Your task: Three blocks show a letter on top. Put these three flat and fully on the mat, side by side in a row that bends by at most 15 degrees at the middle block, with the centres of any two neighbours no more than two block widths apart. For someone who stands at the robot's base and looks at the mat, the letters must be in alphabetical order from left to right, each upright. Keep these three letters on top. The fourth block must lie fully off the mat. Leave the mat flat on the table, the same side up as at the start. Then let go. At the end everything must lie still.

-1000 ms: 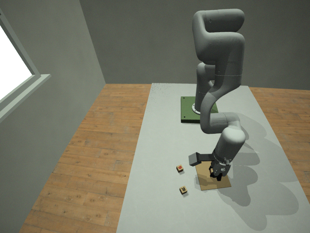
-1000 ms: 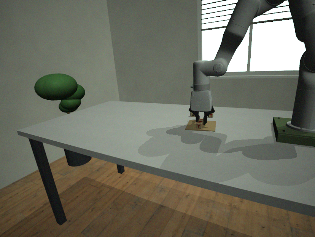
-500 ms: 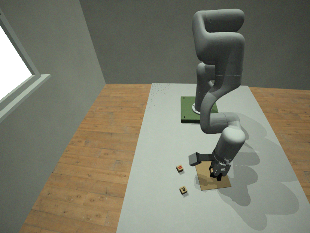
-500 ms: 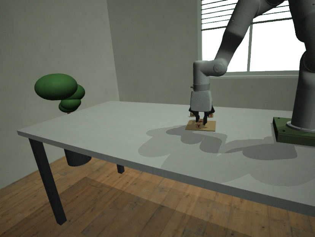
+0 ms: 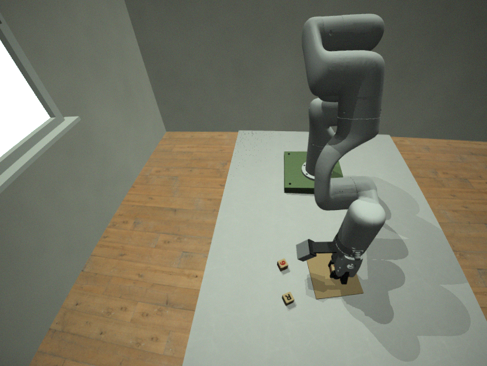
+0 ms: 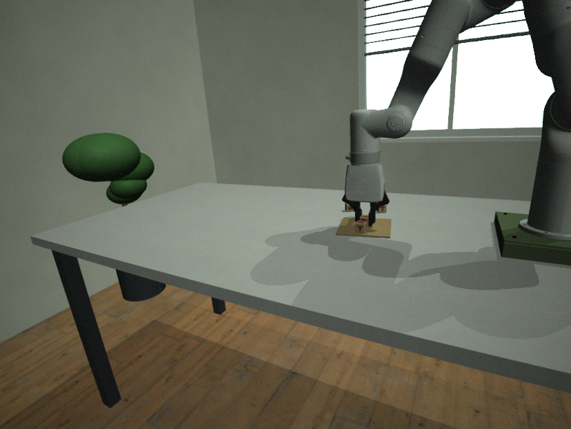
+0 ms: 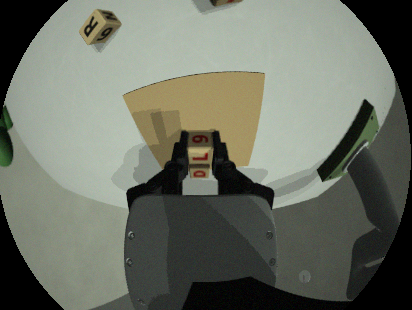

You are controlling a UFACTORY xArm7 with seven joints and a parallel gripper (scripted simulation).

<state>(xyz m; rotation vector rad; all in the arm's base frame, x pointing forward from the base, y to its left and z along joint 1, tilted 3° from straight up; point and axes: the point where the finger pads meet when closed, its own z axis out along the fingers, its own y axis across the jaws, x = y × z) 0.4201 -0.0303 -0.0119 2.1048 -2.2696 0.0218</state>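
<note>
Now: the tan mat 30 mm below my hand.
</note>
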